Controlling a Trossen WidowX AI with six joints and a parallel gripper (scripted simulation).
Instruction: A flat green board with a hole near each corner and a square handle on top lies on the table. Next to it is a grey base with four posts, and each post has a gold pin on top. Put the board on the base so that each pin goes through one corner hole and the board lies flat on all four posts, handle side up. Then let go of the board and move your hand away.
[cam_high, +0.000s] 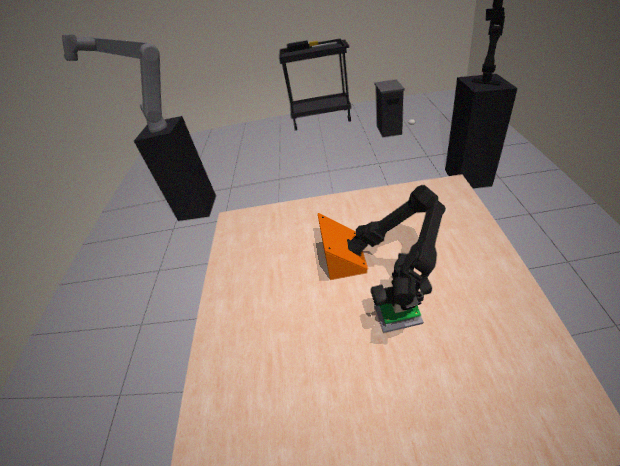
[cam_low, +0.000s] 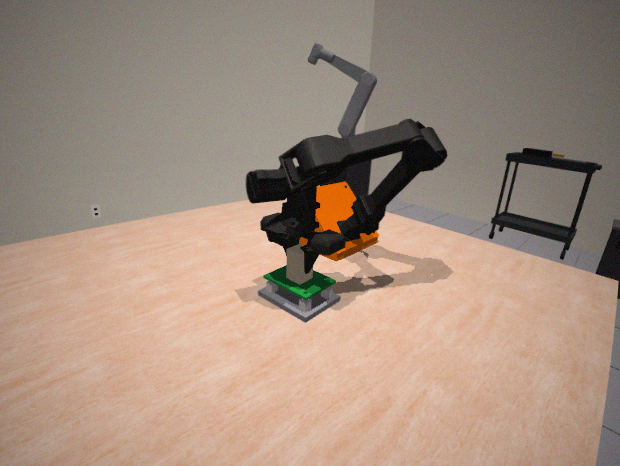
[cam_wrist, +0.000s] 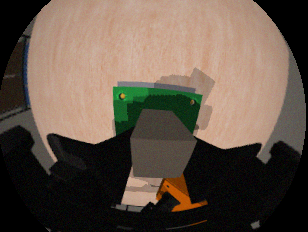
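My gripper tip is right at the green board. Also, from my gripper tip: grey base (6 cm below).
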